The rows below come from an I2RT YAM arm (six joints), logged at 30 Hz.
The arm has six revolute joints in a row. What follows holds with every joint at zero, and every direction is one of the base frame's. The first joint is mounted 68 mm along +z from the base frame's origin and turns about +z. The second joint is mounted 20 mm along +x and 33.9 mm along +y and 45.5 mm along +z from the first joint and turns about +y. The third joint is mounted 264 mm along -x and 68.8 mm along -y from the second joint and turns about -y. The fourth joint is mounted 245 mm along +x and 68.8 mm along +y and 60 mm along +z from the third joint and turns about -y. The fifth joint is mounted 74 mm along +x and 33.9 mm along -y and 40.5 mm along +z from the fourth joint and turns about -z. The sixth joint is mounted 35.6 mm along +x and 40.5 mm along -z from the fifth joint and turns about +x. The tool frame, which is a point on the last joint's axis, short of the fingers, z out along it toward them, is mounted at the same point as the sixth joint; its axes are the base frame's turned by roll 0, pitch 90 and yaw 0 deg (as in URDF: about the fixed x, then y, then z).
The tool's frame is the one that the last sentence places.
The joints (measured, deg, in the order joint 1, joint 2, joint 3, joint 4, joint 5, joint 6), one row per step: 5.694 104.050 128.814 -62.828 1.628 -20.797; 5.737 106.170 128.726 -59.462 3.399 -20.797; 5.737 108.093 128.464 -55.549 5.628 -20.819; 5.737 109.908 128.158 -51.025 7.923 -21.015; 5.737 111.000 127.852 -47.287 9.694 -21.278; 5.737 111.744 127.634 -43.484 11.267 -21.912; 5.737 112.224 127.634 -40.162 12.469 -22.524; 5.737 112.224 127.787 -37.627 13.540 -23.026; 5.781 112.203 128.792 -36.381 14.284 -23.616; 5.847 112.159 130.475 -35.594 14.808 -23.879; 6.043 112.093 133.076 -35.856 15.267 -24.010; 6.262 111.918 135.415 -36.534 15.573 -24.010; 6.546 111.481 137.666 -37.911 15.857 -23.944; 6.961 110.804 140.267 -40.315 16.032 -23.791; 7.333 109.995 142.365 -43.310 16.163 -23.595; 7.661 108.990 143.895 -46.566 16.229 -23.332
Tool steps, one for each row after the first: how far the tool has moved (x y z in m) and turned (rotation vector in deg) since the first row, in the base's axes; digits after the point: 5 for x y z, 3 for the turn. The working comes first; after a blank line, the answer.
Tool pose at each row, in the base's axes (x y z in m, rotation vector in deg; the steps are taken from these numbers as rounded here): 0.36599 0.03548 0.45915 -28.549 125.161 -10.025; 0.38264 0.03632 0.45067 -27.374 124.318 -12.077; 0.39857 0.03653 0.44293 -25.732 122.981 -14.669; 0.41406 0.03667 0.43628 -23.976 120.949 -17.392; 0.42422 0.03659 0.43315 -22.527 118.890 -19.507; 0.43206 0.03642 0.43305 -21.353 116.283 -21.582; 0.43744 0.03622 0.43530 -20.306 113.649 -23.208; 0.43906 0.03573 0.44062 -19.221 111.173 -24.587; 0.43817 0.03553 0.44864 -18.571 109.045 -25.646; 0.43549 0.03545 0.45975 -17.659 106.690 -26.236; 0.42987 0.03608 0.47406 -16.802 104.417 -26.561; 0.42332 0.03684 0.48670 -16.138 102.673 -26.630; 0.41444 0.03777 0.49912 -15.662 101.416 -26.587; 0.40206 0.03918 0.51266 -15.451 100.538 -26.296; 0.38937 0.04012 0.52290 -15.536 100.576 -26.005; 0.37640 0.04059 0.53067 -15.797 101.215 -25.675

0.01665 0.00084 -0.00848 -0.957 -1.260 -1.362; 0.03258 0.00105 -0.01622 -2.105 -3.108 -3.155; 0.04807 0.00119 -0.02287 -3.283 -5.620 -4.963; 0.05823 0.00111 -0.02600 -4.160 -8.023 -6.360; 0.06607 0.00094 -0.02610 -5.107 -10.883 -7.466; 0.07145 0.00074 -0.02385 -5.793 -13.704 -8.333; 0.07307 0.00025 -0.01853 -6.309 -16.355 -9.185; 0.07218 0.00005 -0.01051 -6.780 -18.573 -9.675; 0.06950 -0.00003 0.00060 -6.792 -21.036 -10.153; 0.06388 0.00060 0.01491 -6.628 -23.400 -10.514; 0.05733 0.00136 0.02755 -6.362 -25.210 -10.732; 0.04845 0.00229 0.03997 -6.098 -26.510 -10.854; 0.03607 0.00370 0.05351 -5.754 -27.392 -10.747; 0.02338 0.00464 0.06375 -5.557 -27.333 -10.577; 0.01041 0.00511 0.07152 -5.421 -26.657 -10.365
